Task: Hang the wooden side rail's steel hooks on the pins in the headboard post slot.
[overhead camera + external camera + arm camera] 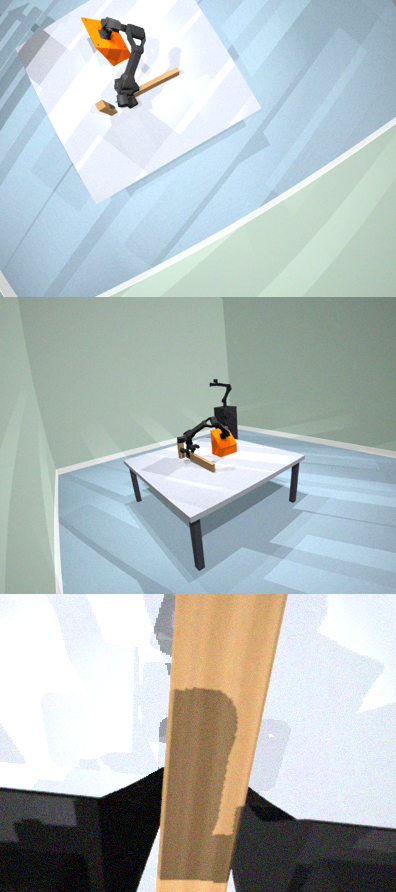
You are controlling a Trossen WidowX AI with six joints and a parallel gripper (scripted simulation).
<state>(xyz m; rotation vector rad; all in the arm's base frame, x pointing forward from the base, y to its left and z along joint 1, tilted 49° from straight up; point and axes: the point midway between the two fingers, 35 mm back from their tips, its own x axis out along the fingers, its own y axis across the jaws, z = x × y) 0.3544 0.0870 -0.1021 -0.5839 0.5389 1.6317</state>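
My gripper tip is 20 mm short of the headboard post, 160 mm to the left of it and 50 mm below it.
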